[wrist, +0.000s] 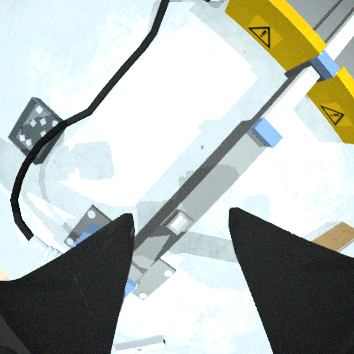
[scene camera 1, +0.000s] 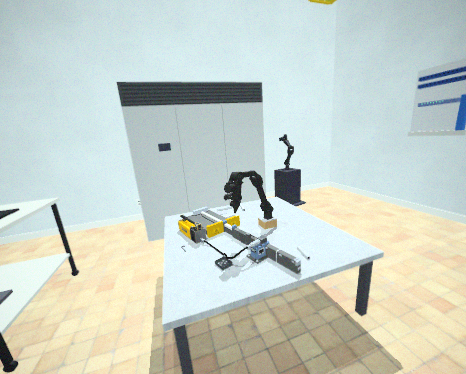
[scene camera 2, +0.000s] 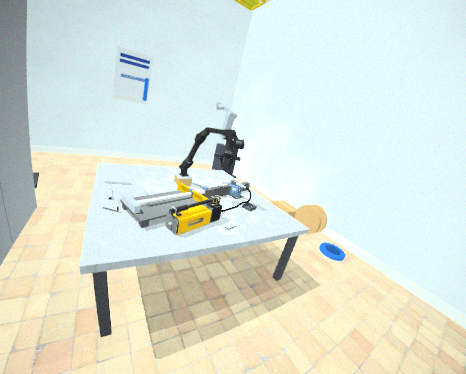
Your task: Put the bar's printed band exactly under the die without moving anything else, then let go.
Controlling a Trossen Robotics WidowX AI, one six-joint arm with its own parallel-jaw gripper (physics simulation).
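Frame: origin at the arm's base, x ahead, y left, z up, level; millimetres.
Seen in the pictures: gripper, between the fingertips: (wrist: pixel 180 219) (scene camera 1: pixel 235 212) (scene camera 2: pixel 225 168); arm's base, origin of its link: (scene camera 1: pixel 268 217) (scene camera 2: pixel 183 175).
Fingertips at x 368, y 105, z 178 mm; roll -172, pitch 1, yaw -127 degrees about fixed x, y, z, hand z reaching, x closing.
Note:
Pixels of each thing's middle, then the offset from my fingertips to it. "*": a spot on its surface instead.
- blue die head, a spot on its surface: (wrist: pixel 86 236) (scene camera 2: pixel 236 191) * dx +3, dy +180, dz -190 mm
- black cable, a spot on its surface: (wrist: pixel 125 70) * dx +154, dy -27, dz -237 mm
- dark perforated block, a spot on its surface: (wrist: pixel 30 125) * dx +209, dy +156, dz -244 mm
- thin rod, middle of its body: (wrist: pixel 139 345) (scene camera 1: pixel 303 252) dx -277, dy +348, dz -236 mm
A long grey rail (scene camera 1: pixel 284 259) (scene camera 2: pixel 217 192) (wrist: pixel 220 170) runs from the yellow-fronted machine through the blue die head (scene camera 1: pixel 258 250) (scene camera 2: pixel 236 190) (wrist: pixel 86 236). A white bar (wrist: pixel 292 95) lies in line with the rail on the machine side, between two blue pieces. I cannot make out a printed band. A small pale square knob (wrist: pixel 178 222) sits on the rail near the die head. My gripper (scene camera 1: pixel 236 209) (wrist: pixel 180 219) is open and empty, above the table; in the wrist view the knob shows between its fingertips. The left finger hides part of the die head.
Yellow machine panels (scene camera 1: pixel 215 229) (scene camera 2: pixel 193 220) (wrist: pixel 279 35) stand at the rail's far end. A black cable (wrist: pixel 125 70) runs past a dark perforated block (scene camera 1: pixel 223 262) (scene camera 2: pixel 249 206) (wrist: pixel 30 125). A wooden block (scene camera 1: pixel 267 223) (scene camera 2: pixel 183 179) (wrist: pixel 336 239) is at the arm's base. A thin rod (scene camera 1: pixel 303 253) (wrist: pixel 141 344) lies beside the rail.

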